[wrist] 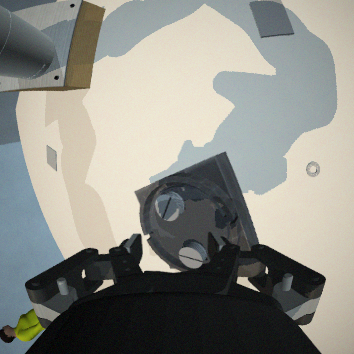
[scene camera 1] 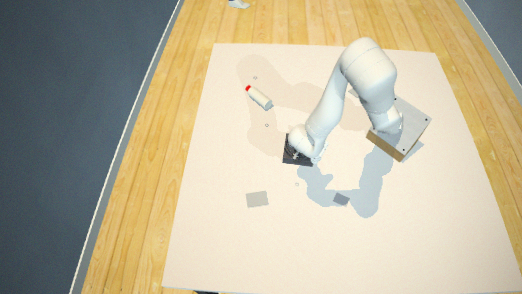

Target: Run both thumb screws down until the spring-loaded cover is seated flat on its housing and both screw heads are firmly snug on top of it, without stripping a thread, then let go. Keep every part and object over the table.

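Places are measured from the arm's base along level axes (x left, y back, z up), in millimetres.
Where they show: gripper, between the fingertips: (wrist: 174, 243); arm's base, origin of its link: (wrist: 33, 56).
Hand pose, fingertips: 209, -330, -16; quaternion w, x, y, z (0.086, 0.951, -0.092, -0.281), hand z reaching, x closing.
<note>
Each offset is from my fingertips to the centre of the thing, as dx, dy, dz. "*": to the spot under its first point. Level surfaces: height alone.
The dark square housing @(-18, -9, -68) (scene camera 1: 287, 157) (wrist: 216, 165) stands on the mat under the wrist, with the dark round cover @(-18, -9, -56) (wrist: 197, 218) on it. One thumb screw @(-24, +23, -50) (wrist: 169, 206) with a silver slotted head shows at the cover's upper left in the wrist view. The other thumb screw @(-12, -40, -51) (wrist: 193, 254) shows at the cover's lower edge, close to the right finger. My gripper (wrist: 174, 243) is open and empty, its fingertips over the cover's lower part, with the lower screw partly between them in the view. Whether the cover is flat cannot be told; the arm hides much of it in the scene view.
A white bottle with a red cap @(-244, -275, -72) (scene camera 1: 260, 98) lies on the mat @(dz -96) (scene camera 1: 225, 250). The arm's base stands on a wooden block with a metal top (scene camera 1: 417, 120) (wrist: 82, 50). A grey square @(* +243, -97, -93) (scene camera 1: 257, 199), a darker one @(+138, +208, -95) (scene camera 1: 341, 199) (wrist: 272, 19) and small rings @(+129, +27, -96) (scene camera 1: 297, 184) (wrist: 313, 169) lie around.
</note>
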